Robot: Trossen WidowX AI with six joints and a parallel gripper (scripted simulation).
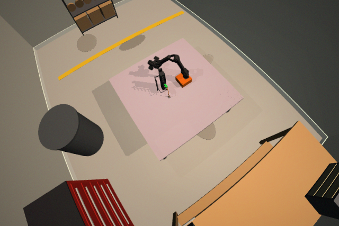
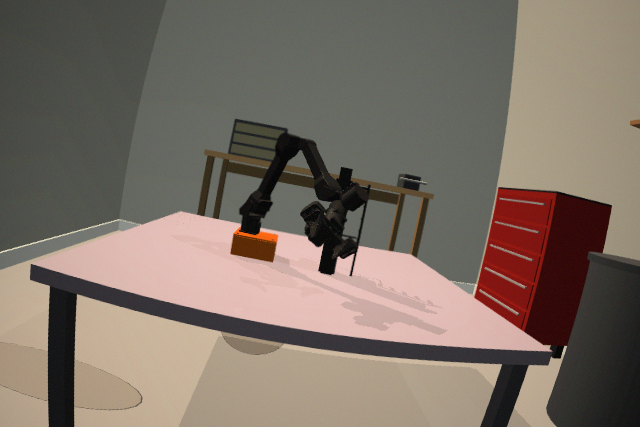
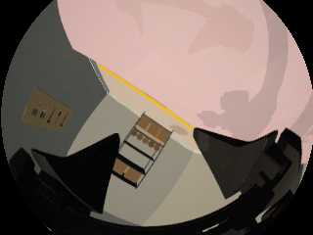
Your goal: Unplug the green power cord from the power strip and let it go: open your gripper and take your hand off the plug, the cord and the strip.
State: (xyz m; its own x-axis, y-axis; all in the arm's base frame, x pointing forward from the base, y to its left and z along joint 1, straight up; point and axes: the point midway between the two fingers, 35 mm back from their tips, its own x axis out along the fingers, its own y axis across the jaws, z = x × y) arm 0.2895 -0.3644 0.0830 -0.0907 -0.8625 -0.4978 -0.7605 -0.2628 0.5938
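The green plug is 30 mm ahead of my gripper tip, 420 mm to the left of it and 40 mm above it.
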